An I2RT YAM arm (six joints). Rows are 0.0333 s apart.
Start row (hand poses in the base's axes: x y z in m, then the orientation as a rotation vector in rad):
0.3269 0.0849 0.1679 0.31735 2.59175 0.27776
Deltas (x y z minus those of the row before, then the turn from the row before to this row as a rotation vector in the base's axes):
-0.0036 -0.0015 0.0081 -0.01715 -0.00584 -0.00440
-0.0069 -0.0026 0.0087 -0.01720 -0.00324 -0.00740
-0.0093 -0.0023 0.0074 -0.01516 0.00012 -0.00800
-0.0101 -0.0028 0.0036 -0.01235 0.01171 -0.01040
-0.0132 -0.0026 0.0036 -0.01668 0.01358 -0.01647
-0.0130 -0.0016 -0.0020 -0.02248 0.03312 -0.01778
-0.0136 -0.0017 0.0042 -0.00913 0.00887 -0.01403
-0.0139 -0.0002 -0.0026 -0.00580 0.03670 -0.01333
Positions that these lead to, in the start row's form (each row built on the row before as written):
0.3233 0.0834 0.1760 0.31564 2.58597 0.25440
0.3164 0.0808 0.1847 0.31827 2.58192 0.22972
0.3071 0.0785 0.1921 0.32303 2.58080 0.20716
0.2970 0.0757 0.1957 0.33402 2.59036 0.18605
0.2838 0.0731 0.1993 0.35163 2.60026 0.15679
0.2708 0.0715 0.1973 0.37219 2.62860 0.11641
0.2572 0.0698 0.2015 0.38881 2.63391 0.09832
0.2433 0.0696 0.1989 0.40986 2.66673 0.07992

